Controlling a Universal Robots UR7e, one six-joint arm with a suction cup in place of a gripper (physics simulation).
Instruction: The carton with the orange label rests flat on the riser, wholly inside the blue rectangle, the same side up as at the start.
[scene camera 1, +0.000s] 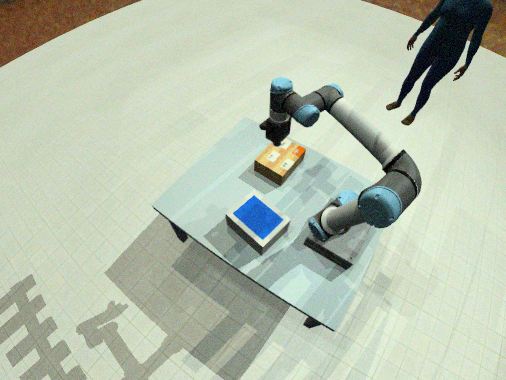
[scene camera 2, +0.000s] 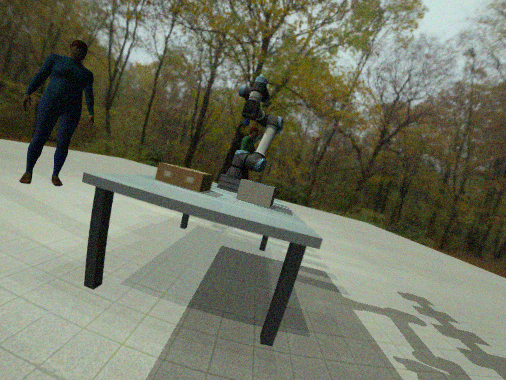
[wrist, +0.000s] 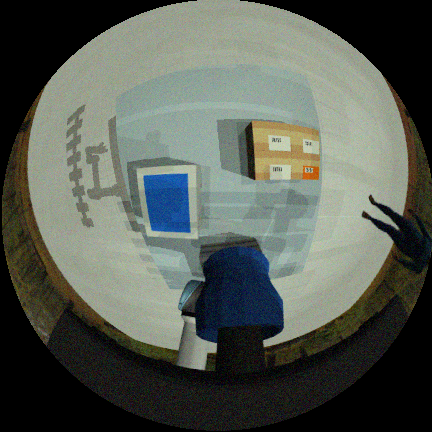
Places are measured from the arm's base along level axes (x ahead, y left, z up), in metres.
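Where they show: end effector, tool point: (scene camera 2: 246, 124) (wrist: 235, 272); arm's base, origin of the base link: (scene camera 2: 234, 177).
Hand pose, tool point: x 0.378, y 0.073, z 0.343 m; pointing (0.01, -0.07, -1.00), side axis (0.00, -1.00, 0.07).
Each offset is from my tool point to the top centre of the thing. Level surfaces: height alone.
The carton with the orange label @[dy -0.312, dx +0.066, dz -0.351 m] (scene camera 1: 298, 151) (wrist: 310, 173) is part of a flat brown block on the table. The block's top shows three white labels besides the orange one; it looks like several cartons packed together, but the seams are too faint to be sure. In scene camera 2 the block (scene camera 2: 183, 177) shows its side; the orange label is hidden there. The pale riser @[dy +0.176, dx -0.059, dz -0.328 m] (scene camera 1: 245, 237) (scene camera 2: 255, 193) (wrist: 194, 202) stands apart from it, with the blue rectangle @[dy +0.176, dx -0.059, dz -0.328 m] (scene camera 1: 258, 217) (wrist: 167, 202) uncovered on top. My suction gripper (scene camera 1: 278, 143) (scene camera 2: 246, 122) (wrist: 236, 257) is open, holds nothing and hangs high above the table.
The arm's base plate (scene camera 1: 330, 252) (scene camera 2: 228, 182) stands on the table @[dz -0.450 m] (scene camera 1: 200, 200) (scene camera 2: 200, 207) (wrist: 165, 100) near the riser. A dark-clothed person (scene camera 1: 440, 55) (scene camera 2: 59, 100) (wrist: 407, 235) stands beyond the table. A green-clothed figure (scene camera 2: 247, 143) shows behind the arm.
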